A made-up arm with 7 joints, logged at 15 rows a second.
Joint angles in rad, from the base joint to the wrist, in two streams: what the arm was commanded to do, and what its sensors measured. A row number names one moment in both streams.
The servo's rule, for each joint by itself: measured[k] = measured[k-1] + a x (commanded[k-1-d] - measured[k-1]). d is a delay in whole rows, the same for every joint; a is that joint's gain. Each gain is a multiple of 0.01, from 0.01 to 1. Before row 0 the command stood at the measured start. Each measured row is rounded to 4 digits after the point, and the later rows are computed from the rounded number. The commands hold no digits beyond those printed.
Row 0, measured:
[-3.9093, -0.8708, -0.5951, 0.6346, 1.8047, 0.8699, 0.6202]
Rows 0 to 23, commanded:
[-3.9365, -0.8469, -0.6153, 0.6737, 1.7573, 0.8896, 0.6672]
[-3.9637, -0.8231, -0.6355, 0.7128, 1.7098, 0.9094, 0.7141]
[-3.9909, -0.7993, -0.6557, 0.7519, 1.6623, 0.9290, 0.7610]
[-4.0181, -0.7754, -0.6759, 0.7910, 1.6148, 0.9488, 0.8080]
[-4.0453, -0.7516, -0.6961, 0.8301, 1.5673, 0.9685, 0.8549]
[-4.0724, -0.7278, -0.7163, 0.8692, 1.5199, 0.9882, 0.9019]
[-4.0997, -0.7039, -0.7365, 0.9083, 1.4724, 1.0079, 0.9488]
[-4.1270, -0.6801, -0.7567, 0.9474, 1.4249, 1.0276, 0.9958]
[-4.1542, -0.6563, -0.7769, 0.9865, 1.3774, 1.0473, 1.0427]
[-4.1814, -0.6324, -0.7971, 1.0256, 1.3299, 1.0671, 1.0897]
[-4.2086, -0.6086, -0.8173, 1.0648, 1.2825, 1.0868, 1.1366]
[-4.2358, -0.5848, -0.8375, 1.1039, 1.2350, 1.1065, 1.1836]
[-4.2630, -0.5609, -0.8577, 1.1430, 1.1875, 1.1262, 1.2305]
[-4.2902, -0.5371, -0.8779, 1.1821, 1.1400, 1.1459, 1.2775]
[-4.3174, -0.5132, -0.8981, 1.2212, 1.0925, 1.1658, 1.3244]
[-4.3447, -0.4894, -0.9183, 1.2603, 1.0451, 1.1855, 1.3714]
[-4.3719, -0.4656, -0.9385, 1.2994, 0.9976, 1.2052, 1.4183]
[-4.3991, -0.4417, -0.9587, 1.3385, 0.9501, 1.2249, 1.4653]
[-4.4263, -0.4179, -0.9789, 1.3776, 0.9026, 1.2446, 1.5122]
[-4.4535, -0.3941, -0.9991, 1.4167, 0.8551, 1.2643, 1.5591]
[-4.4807, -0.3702, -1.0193, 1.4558, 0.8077, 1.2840, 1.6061]
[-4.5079, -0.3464, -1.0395, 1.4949, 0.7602, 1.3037, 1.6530]
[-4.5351, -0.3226, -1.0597, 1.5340, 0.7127, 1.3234, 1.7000]
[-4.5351, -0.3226, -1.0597, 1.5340, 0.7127, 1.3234, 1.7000]
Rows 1 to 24, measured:
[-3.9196, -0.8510, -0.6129, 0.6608, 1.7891, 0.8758, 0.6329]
[-3.9364, -0.8278, -0.6328, 0.6956, 1.7629, 0.8859, 0.6548]
[-3.9571, -0.8041, -0.6530, 0.7333, 1.7297, 0.8988, 0.6835]
[-3.9803, -0.7803, -0.6732, 0.7720, 1.6918, 0.9138, 0.7171]
[-4.0050, -0.7565, -0.6934, 0.8109, 1.6507, 0.9302, 0.7543]
[-4.0306, -0.7327, -0.7136, 0.8500, 1.6075, 0.9476, 0.7942]
[-4.0569, -0.7088, -0.7338, 0.8891, 1.5629, 0.9657, 0.8359]
[-4.0835, -0.6850, -0.7540, 0.9282, 1.5174, 0.9843, 0.8791]
[-4.1104, -0.6612, -0.7742, 0.9673, 1.4712, 1.0032, 0.9233]
[-4.1374, -0.6373, -0.7944, 1.0064, 1.4246, 1.0224, 0.9682]
[-4.1645, -0.6135, -0.8146, 1.0455, 1.3777, 1.0417, 1.0137]
[-4.1916, -0.5897, -0.8348, 1.0846, 1.3306, 1.0611, 1.0596]
[-4.2187, -0.5658, -0.8550, 1.1237, 1.2834, 1.0806, 1.1057]
[-4.2459, -0.5420, -0.8752, 1.1628, 1.2361, 1.1002, 1.1521]
[-4.2731, -0.5181, -0.8954, 1.2019, 1.1887, 1.1199, 1.1986]
[-4.3003, -0.4943, -0.9156, 1.2410, 1.1413, 1.1396, 1.2453]
[-4.3275, -0.4705, -0.9358, 1.2801, 1.0939, 1.1593, 1.2920]
[-4.3547, -0.4466, -0.9560, 1.3192, 1.0464, 1.1790, 1.3388]
[-4.3819, -0.4228, -0.9762, 1.3583, 0.9989, 1.1987, 1.3856]
[-4.4091, -0.3990, -0.9964, 1.3974, 0.9514, 1.2184, 1.4324]
[-4.4363, -0.3751, -1.0166, 1.4365, 0.9040, 1.2381, 1.4793]
[-4.4635, -0.3513, -1.0368, 1.4756, 0.8565, 1.2578, 1.5262]
[-4.4907, -0.3275, -1.0570, 1.5147, 0.8090, 1.2775, 1.5731]
[-4.5076, -0.3234, -1.0594, 1.5276, 0.7772, 1.2913, 1.6074]
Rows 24 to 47, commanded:
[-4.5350, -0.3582, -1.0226, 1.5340, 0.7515, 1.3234, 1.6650]
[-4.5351, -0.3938, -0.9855, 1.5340, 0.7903, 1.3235, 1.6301]
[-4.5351, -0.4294, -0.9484, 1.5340, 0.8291, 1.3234, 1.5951]
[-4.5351, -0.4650, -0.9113, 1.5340, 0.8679, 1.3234, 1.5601]
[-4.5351, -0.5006, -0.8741, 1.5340, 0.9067, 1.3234, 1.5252]
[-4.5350, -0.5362, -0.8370, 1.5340, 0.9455, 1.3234, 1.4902]
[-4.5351, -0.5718, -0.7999, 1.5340, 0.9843, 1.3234, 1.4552]
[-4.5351, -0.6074, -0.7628, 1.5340, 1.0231, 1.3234, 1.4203]
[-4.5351, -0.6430, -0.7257, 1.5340, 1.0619, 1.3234, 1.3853]
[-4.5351, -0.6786, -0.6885, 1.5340, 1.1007, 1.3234, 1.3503]
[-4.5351, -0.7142, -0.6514, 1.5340, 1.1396, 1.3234, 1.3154]
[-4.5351, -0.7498, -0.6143, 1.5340, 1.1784, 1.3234, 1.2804]
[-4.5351, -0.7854, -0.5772, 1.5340, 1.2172, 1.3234, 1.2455]
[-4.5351, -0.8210, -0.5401, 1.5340, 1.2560, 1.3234, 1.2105]
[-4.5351, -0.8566, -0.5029, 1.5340, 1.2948, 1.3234, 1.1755]
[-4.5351, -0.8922, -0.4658, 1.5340, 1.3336, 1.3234, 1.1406]
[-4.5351, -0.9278, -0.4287, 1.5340, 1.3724, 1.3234, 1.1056]
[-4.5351, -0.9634, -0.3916, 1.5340, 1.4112, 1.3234, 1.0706]
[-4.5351, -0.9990, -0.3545, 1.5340, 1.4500, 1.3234, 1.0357]
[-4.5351, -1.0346, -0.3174, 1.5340, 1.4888, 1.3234, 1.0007]
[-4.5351, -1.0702, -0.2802, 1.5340, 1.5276, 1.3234, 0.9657]
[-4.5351, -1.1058, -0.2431, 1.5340, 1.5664, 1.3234, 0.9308]
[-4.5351, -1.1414, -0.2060, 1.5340, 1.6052, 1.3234, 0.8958]
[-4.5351, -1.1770, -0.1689, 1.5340, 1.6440, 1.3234, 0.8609]
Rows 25 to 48, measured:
[-4.5180, -0.3523, -1.0270, 1.5319, 0.7687, 1.3009, 1.6230]
[-4.5245, -0.3867, -0.9905, 1.5333, 0.7758, 1.3077, 1.6249]
[-4.5285, -0.4221, -0.9535, 1.5338, 0.7934, 1.3124, 1.6169]
[-4.5310, -0.4577, -0.9164, 1.5339, 0.8180, 1.3157, 1.6016]
[-4.5326, -0.4933, -0.8792, 1.5340, 0.8473, 1.3180, 1.5810]
[-4.5335, -0.5289, -0.8421, 1.5340, 0.8797, 1.3196, 1.5565]
[-4.5341, -0.5645, -0.8050, 1.5340, 0.9142, 1.3207, 1.5291]
[-4.5345, -0.6001, -0.7679, 1.5340, 0.9501, 1.3215, 1.4997]
[-4.5347, -0.6357, -0.7308, 1.5340, 0.9870, 1.3221, 1.4688]
[-4.5349, -0.6713, -0.6936, 1.5340, 1.0245, 1.3225, 1.4368]
[-4.5350, -0.7069, -0.6565, 1.5340, 1.0625, 1.3228, 1.4040]
[-4.5350, -0.7425, -0.6194, 1.5340, 1.1007, 1.3230, 1.3706]
[-4.5350, -0.7781, -0.5823, 1.5340, 1.1391, 1.3231, 1.3368]
[-4.5350, -0.8137, -0.5452, 1.5340, 1.1777, 1.3232, 1.3027]
[-4.5350, -0.8493, -0.5080, 1.5340, 1.2163, 1.3233, 1.2684]
[-4.5350, -0.8849, -0.4709, 1.5340, 1.2550, 1.3233, 1.2339]
[-4.5350, -0.9205, -0.4338, 1.5340, 1.2937, 1.3233, 1.1993]
[-4.5350, -0.9561, -0.3967, 1.5340, 1.3325, 1.3233, 1.1646]
[-4.5350, -0.9917, -0.3596, 1.5340, 1.3713, 1.3233, 1.1298]
[-4.5350, -1.0273, -0.3225, 1.5340, 1.4101, 1.3233, 1.0949]
[-4.5350, -1.0629, -0.2853, 1.5340, 1.4489, 1.3233, 1.0600]
[-4.5350, -1.0985, -0.2482, 1.5340, 1.4877, 1.3233, 1.0251]
[-4.5350, -1.1341, -0.2111, 1.5340, 1.5265, 1.3233, 0.9902]
[-4.5350, -1.1697, -0.1740, 1.5340, 1.5653, 1.3233, 0.9553]

